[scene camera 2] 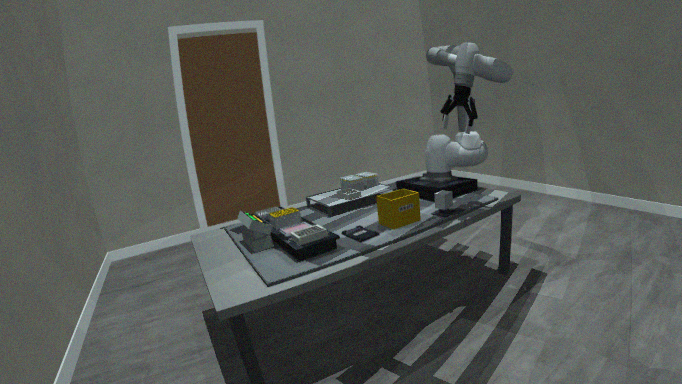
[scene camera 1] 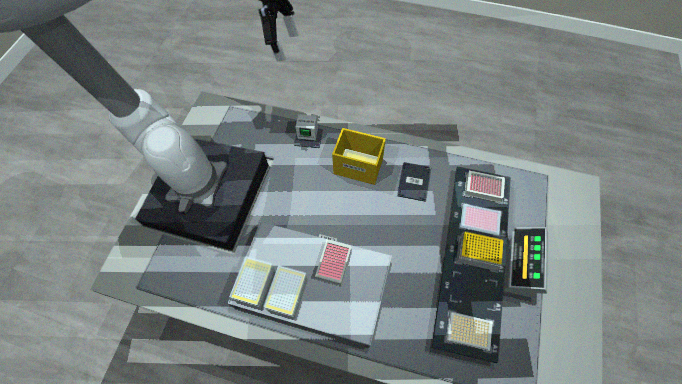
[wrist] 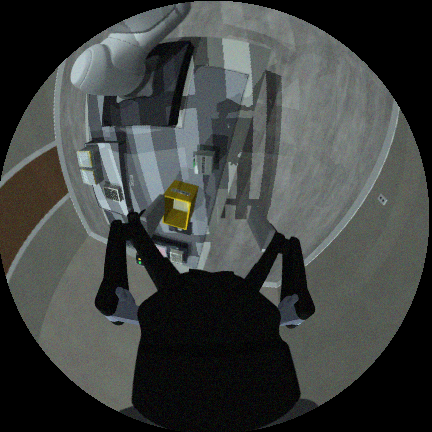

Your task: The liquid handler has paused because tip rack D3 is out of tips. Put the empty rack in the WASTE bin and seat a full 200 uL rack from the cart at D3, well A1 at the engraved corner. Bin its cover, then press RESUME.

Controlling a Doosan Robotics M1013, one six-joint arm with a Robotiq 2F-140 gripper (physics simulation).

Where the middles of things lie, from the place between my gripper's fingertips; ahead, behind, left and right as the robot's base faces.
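The green-lit box (scene camera 1: 308, 134) is 34 cm below my hand, 5 cm ahead of it and 6 cm to the right of it. Going by their middles, the green-lit box is the nearest to my hand of the things named here. I see the pink rack (scene camera 1: 476, 218) 33 cm below my hand, 71 cm ahead of it and 32 cm to the right of it, while the tan rack (scene camera 1: 465, 330) is 33 cm below my hand, 69 cm ahead of it and 69 cm to the right of it. The yellow waste bin (scene camera 1: 348, 167) is far below my hand, far ahead of it and a fair way to the right of it.
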